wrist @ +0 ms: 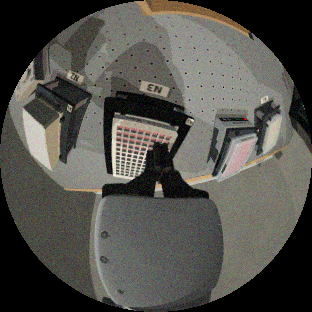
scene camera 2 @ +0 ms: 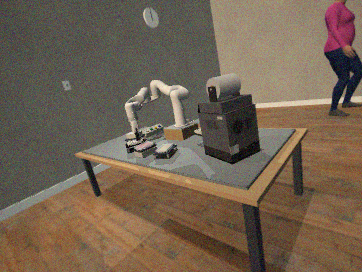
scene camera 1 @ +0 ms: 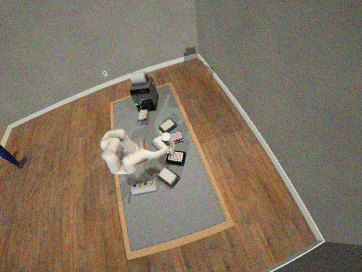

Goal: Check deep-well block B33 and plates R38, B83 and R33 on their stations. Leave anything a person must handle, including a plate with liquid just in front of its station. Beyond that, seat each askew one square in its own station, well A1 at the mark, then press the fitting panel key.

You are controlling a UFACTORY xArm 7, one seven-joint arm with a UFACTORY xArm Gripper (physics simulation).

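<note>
My gripper (scene camera 1: 171, 150) (scene camera 2: 135, 137) (wrist: 157, 150) is shut and empty, its tips over the right part of an open-well plate (scene camera 1: 175, 157) (wrist: 131, 149) with reddish wells. That plate lies in the black station N3 (wrist: 108, 145), slightly turned; contact with my tips is unclear. A tall pale block (scene camera 1: 168, 176) (wrist: 41, 134) is at station N2 (wrist: 76, 111). A pink plate (scene camera 1: 176, 136) (scene camera 2: 145, 146) (wrist: 239, 156) is on a grey station with a red display (wrist: 234, 119). A pale plate (scene camera 1: 167, 125) (scene camera 2: 166, 148) (wrist: 271, 133) is at the far-right station (wrist: 259, 119). Plate names are unreadable.
The key panel (scene camera 1: 143, 188) (scene camera 2: 153, 131) stands near the arm's base. A dark machine (scene camera 1: 144, 95) (scene camera 2: 231, 129) with a roll on top stands at one end of the table, with another pale plate (scene camera 1: 143, 115) at its front. A person (scene camera 2: 341, 52) stands beyond the table.
</note>
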